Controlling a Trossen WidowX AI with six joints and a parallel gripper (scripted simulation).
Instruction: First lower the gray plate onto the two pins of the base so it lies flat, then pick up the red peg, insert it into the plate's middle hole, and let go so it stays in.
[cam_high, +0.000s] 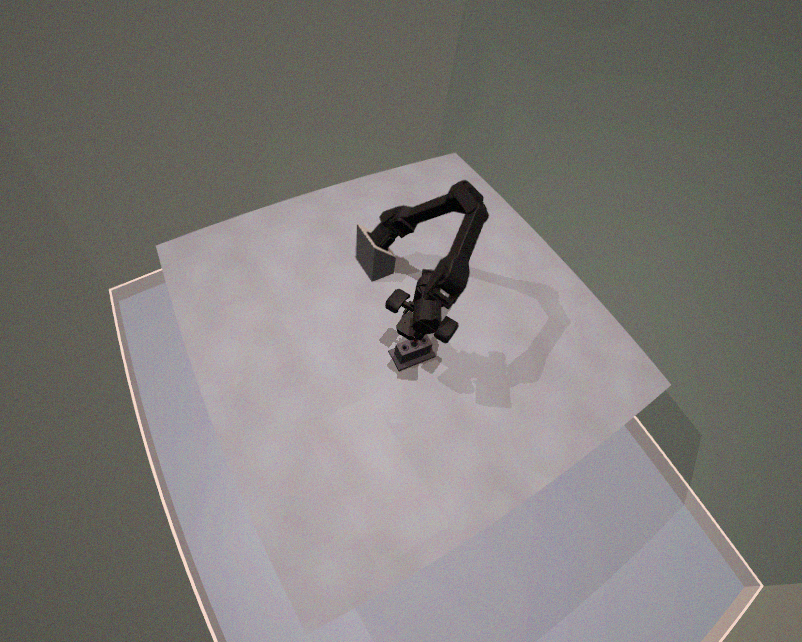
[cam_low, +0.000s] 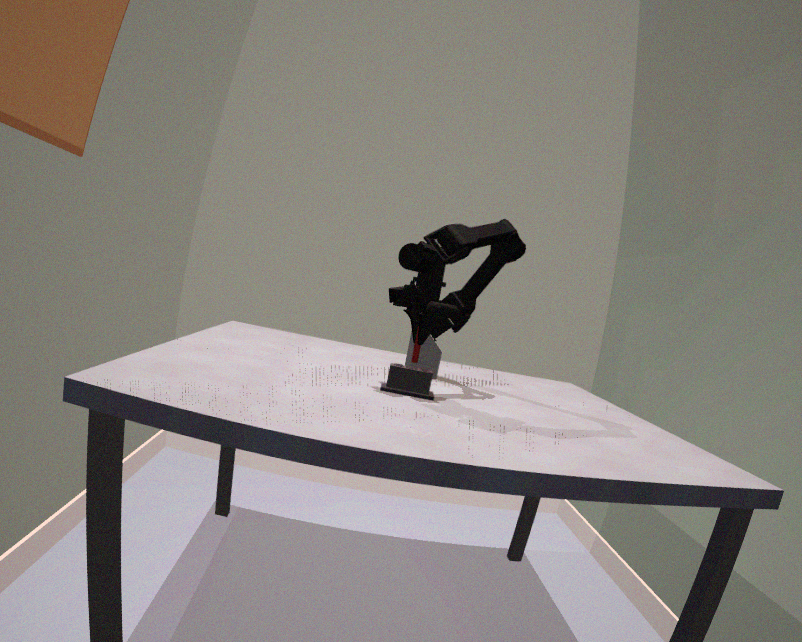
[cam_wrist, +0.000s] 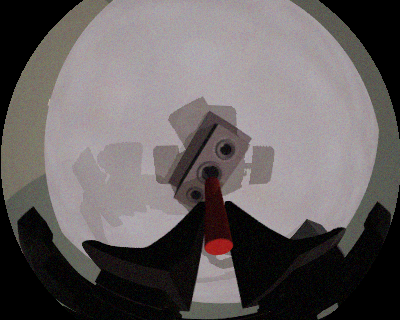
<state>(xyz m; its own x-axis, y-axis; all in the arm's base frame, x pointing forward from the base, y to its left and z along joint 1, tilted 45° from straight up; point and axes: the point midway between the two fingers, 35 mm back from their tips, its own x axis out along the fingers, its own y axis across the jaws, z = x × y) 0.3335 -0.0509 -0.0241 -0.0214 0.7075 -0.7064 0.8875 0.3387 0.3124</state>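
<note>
The red peg lies right at my gripper tip. Round my gripper tip: gray plate: 70 mm below; then dark base: 100 mm below.
</note>
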